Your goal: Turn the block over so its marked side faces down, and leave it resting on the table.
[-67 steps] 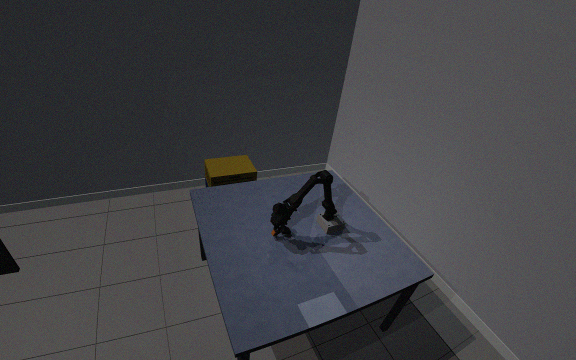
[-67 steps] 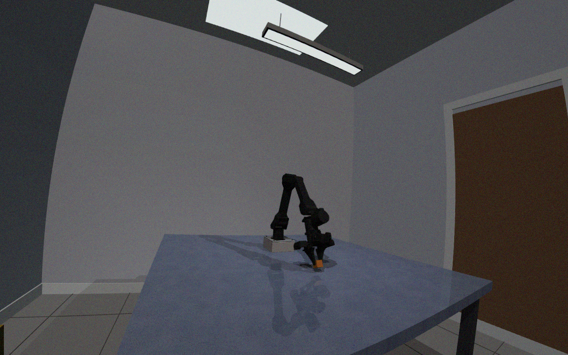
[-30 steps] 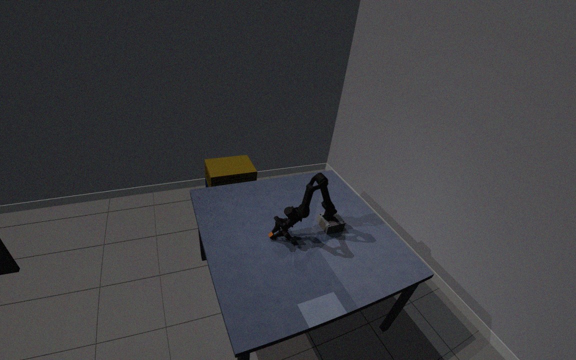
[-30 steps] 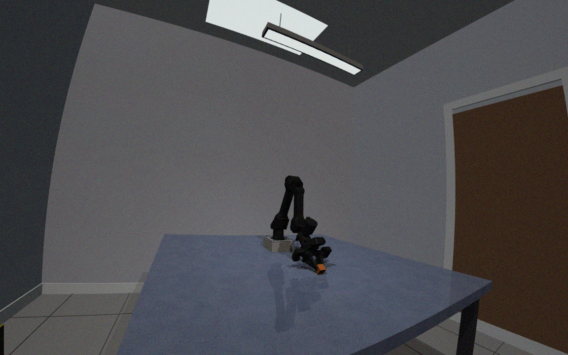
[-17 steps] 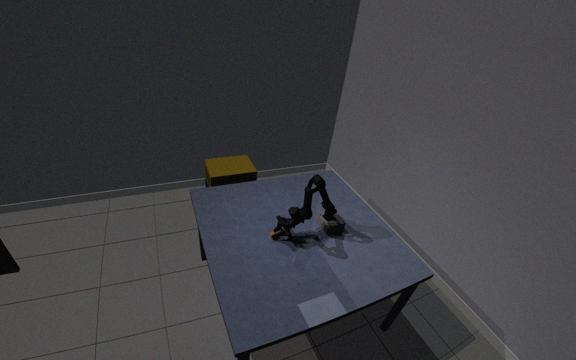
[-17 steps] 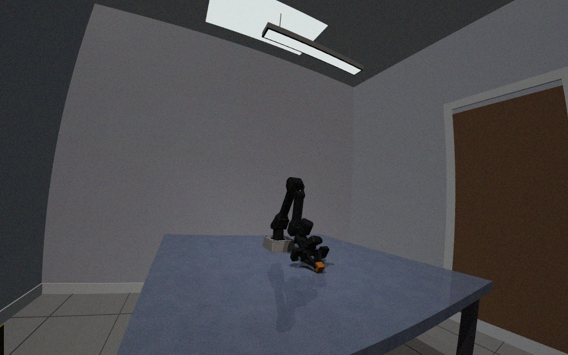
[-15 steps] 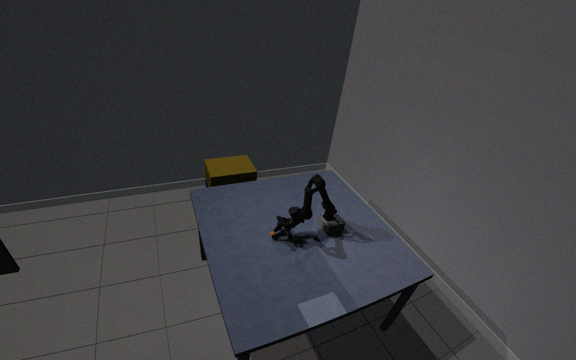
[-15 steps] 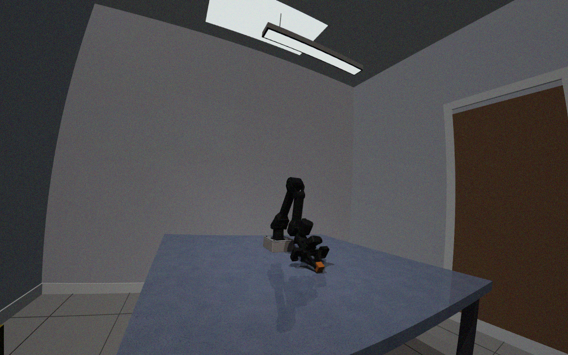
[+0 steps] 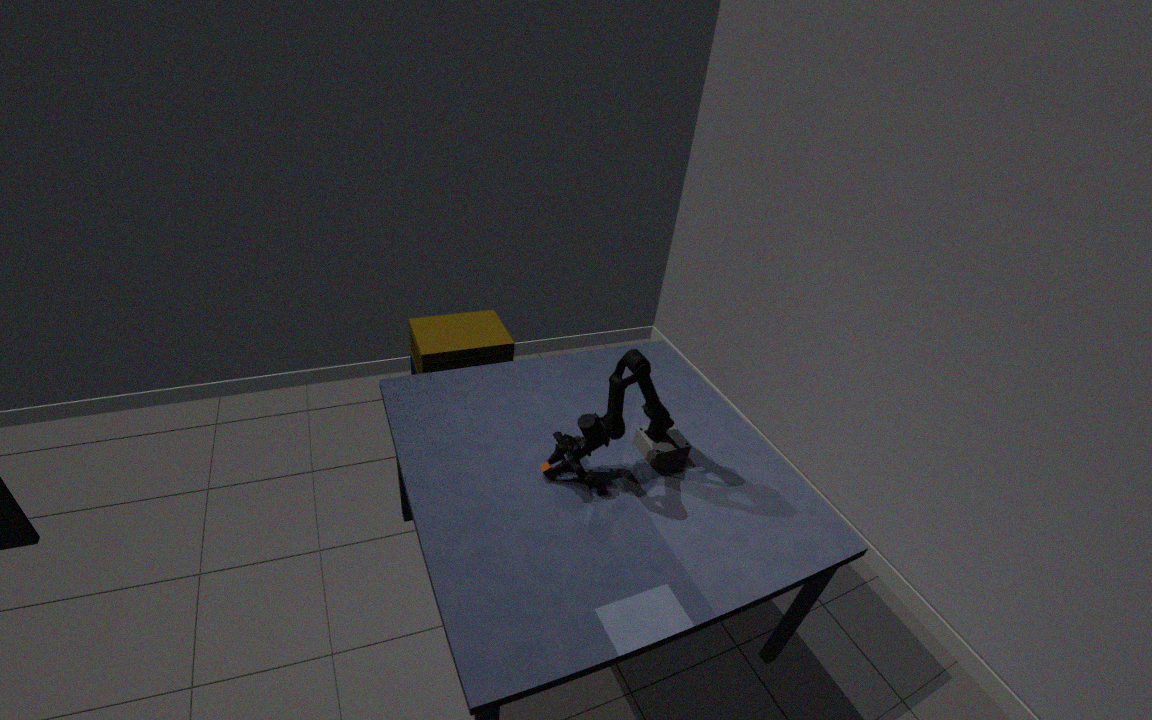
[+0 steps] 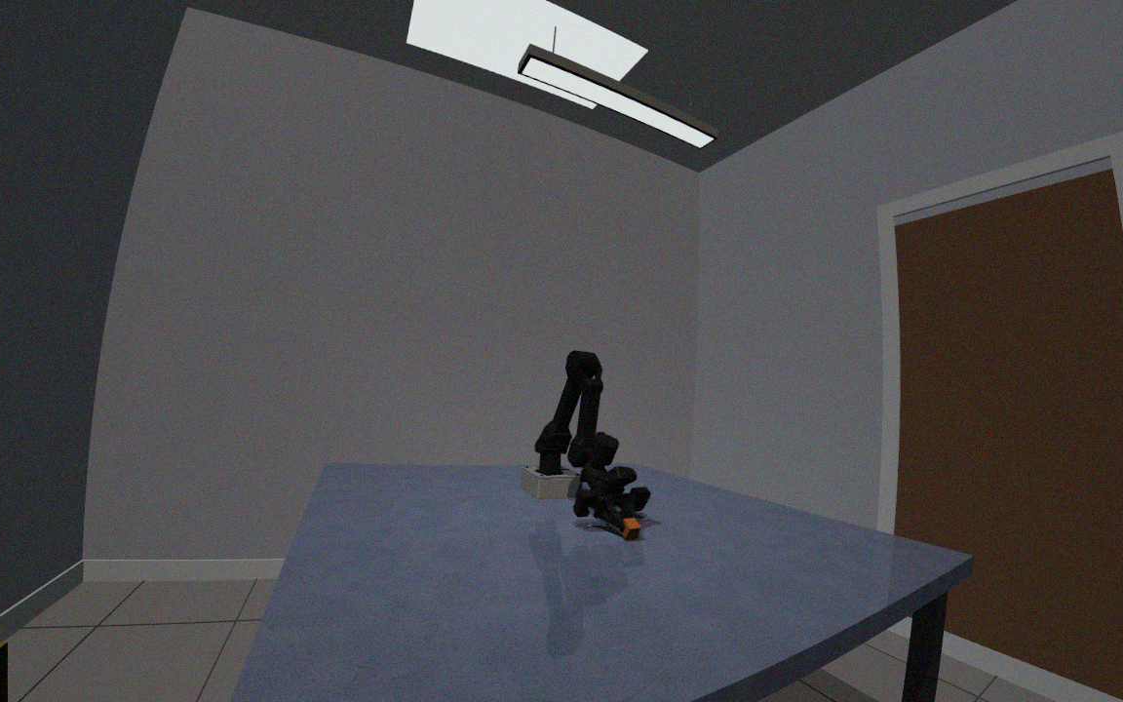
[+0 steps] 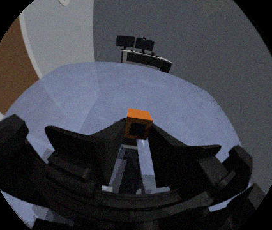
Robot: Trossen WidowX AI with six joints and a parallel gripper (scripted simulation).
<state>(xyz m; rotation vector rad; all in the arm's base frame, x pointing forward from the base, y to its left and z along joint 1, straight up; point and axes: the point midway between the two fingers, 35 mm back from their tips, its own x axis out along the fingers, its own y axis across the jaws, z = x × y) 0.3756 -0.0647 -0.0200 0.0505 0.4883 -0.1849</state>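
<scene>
Right now the orange block is 1 cm behind my gripper tip.
</scene>
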